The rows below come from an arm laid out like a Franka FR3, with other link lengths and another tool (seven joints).
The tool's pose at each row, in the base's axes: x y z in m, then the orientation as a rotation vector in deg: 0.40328, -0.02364, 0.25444, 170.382, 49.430, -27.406; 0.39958, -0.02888, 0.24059, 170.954, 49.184, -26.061; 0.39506, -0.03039, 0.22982, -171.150, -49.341, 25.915; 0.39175, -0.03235, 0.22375, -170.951, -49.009, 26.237; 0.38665, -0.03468, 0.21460, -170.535, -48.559, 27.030; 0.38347, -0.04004, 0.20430, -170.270, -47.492, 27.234; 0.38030, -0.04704, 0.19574, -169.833, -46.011, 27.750; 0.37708, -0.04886, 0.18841, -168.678, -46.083, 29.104; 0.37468, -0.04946, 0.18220, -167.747, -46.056, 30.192; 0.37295, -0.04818, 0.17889, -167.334, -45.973, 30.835; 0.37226, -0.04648, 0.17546, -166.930, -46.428, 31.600; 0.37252, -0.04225, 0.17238, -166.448, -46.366, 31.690
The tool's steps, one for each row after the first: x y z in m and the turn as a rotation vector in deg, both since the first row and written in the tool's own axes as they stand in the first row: -0.00165, 0.00356, 0.01475, 0.050, 0.944, 0.211; -0.00292, 0.00329, 0.02646, 0.216, 1.111, 0.117; -0.00482, 0.00368, 0.03338, 0.526, 0.961, 0.247; -0.00745, 0.00368, 0.04378, 1.089, 0.551, 0.384; -0.00978, 0.00734, 0.05501, 1.711, 0.539, 0.910; -0.01348, 0.01227, 0.06472, 2.637, 0.377, 1.629; -0.01486, 0.01268, 0.07281, 3.693, -0.330, 1.252; -0.01529, 0.01241, 0.07947, 4.566, -0.901, 0.998; -0.01504, 0.01067, 0.08301, 4.978, -1.259, 0.930; -0.01370, 0.00912, 0.08632, 5.191, -1.736, 0.556; -0.01039, 0.00590, 0.08879, 5.650, -1.721, 0.440
